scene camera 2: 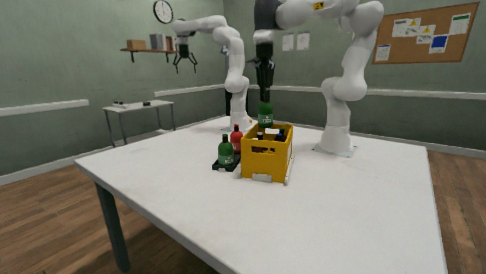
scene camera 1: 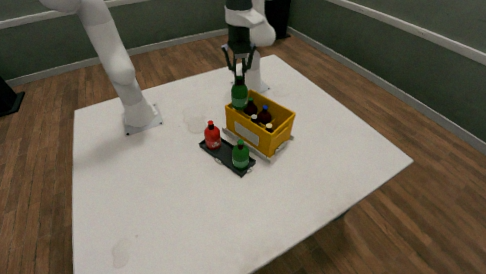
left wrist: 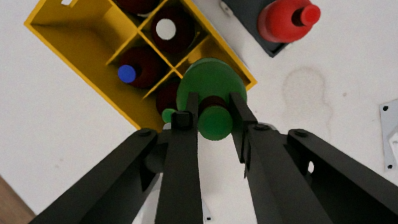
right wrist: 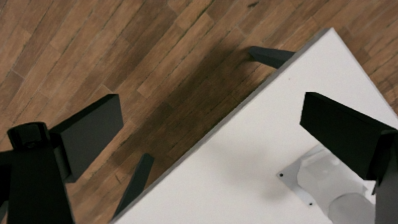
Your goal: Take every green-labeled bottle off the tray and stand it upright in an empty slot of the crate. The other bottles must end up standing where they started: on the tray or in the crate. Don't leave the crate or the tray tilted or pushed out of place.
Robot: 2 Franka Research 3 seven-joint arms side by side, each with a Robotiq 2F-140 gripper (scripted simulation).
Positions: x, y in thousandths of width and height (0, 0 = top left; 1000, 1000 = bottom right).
yellow crate: scene camera 2 569, 597; scene camera 1 544, 516; left wrist 215, 194; not seen in the right wrist view (out of frame)
